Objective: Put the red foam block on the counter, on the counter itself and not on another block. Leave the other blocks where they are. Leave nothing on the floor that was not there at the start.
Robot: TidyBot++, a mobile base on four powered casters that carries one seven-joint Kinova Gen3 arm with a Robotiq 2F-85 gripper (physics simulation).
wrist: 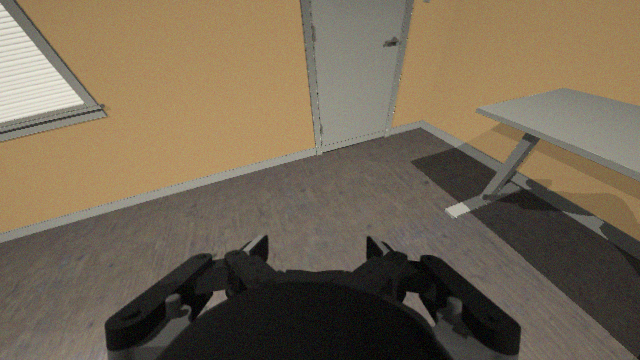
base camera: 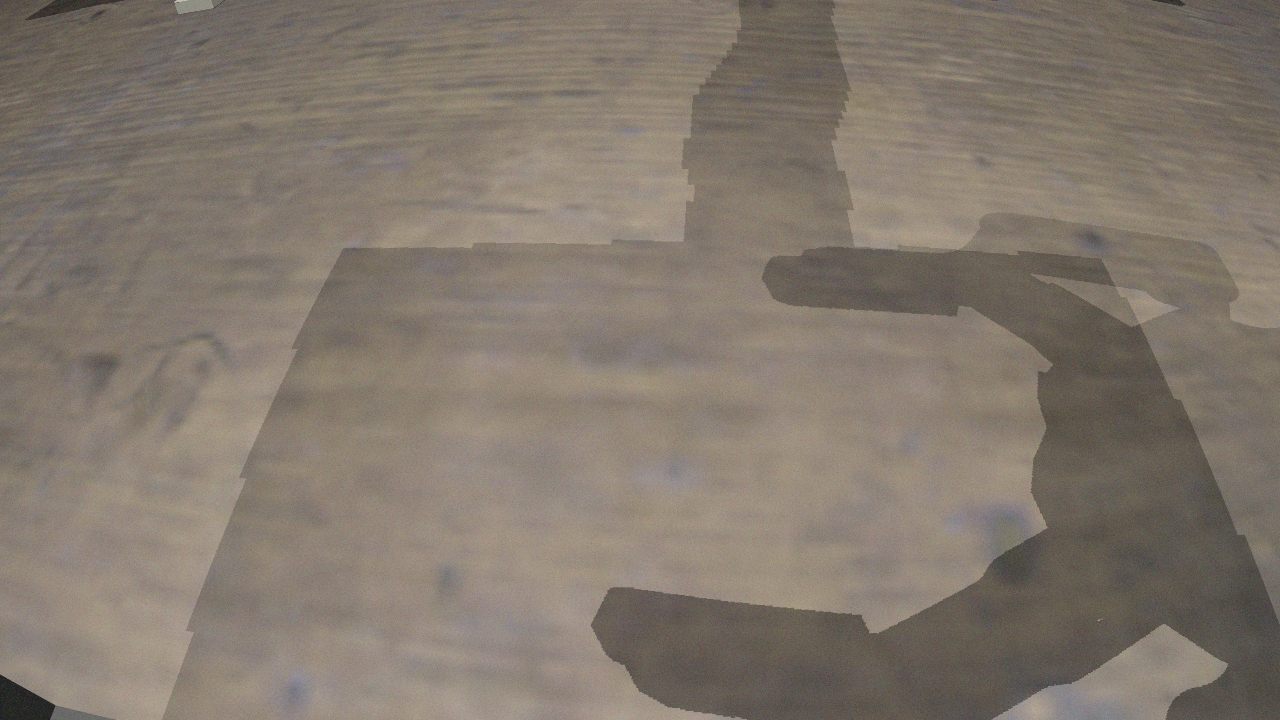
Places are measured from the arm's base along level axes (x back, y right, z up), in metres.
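Pixels of known places: gripper, fingertip midpoint: (wrist: 317,246).
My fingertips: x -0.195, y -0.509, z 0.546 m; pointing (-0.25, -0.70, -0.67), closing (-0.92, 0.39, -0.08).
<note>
For each thing: its middle in the pictures, then the offset to it from my fingertips. "spot": a spot on its surface instead. Level surfaces: height alone.
- grey table, surface height: dz -0.222 m
- white-tipped foot, surface spot: (base camera: 195,5) spot: dz -0.930, dx -1.041, dy -0.291 m
- window with blinds, surface spot: (wrist: 30,75) spot: dz +0.106, dx +1.121, dy -1.538 m
My gripper (wrist: 317,246) is open, with its two fingertips wide apart and no object between them in the wrist view. The wooden floor shows beyond and between the fingertips. The red foam block does not show in either view. The counter and the other blocks do not show in either view.
A grey table (wrist: 565,120) stands at the right in the wrist view, its slanted leg (wrist: 512,165) ending in a white-tipped foot (wrist: 457,209) (base camera: 195,5). A closed grey door (wrist: 357,75) is in the orange wall (wrist: 200,90). A window with blinds (wrist: 30,75) is at the upper left.
</note>
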